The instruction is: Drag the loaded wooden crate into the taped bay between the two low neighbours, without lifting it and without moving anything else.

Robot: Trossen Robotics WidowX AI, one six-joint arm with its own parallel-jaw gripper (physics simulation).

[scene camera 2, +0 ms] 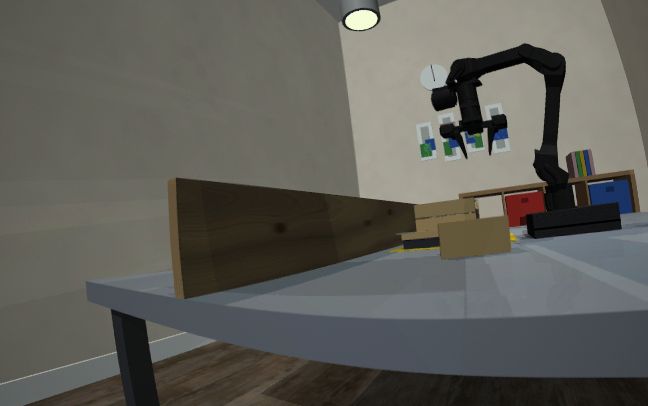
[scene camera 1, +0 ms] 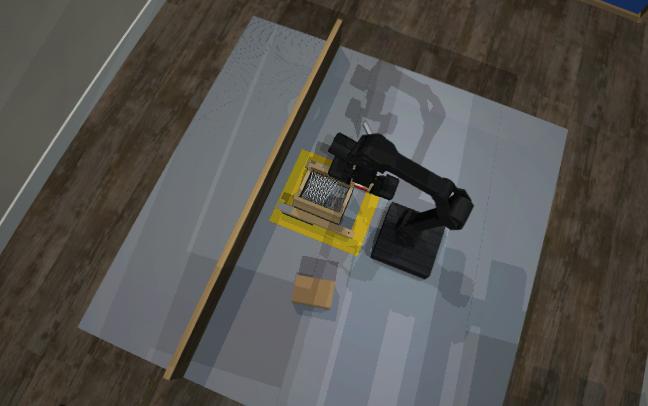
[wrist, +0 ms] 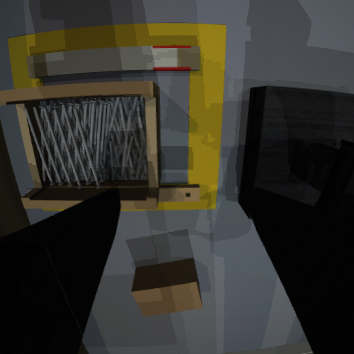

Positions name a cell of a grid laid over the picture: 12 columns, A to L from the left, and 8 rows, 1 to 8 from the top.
Scene:
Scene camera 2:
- my gripper: I4
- wooden crate: I5, on the table
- flat tan block: J5, on the table
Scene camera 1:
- my gripper: G4
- wooden crate: G4
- flat tan block: F6
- low wooden strip: F5, on the table
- long upright wooden board: D7
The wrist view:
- my gripper: G5
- flat tan block: F7

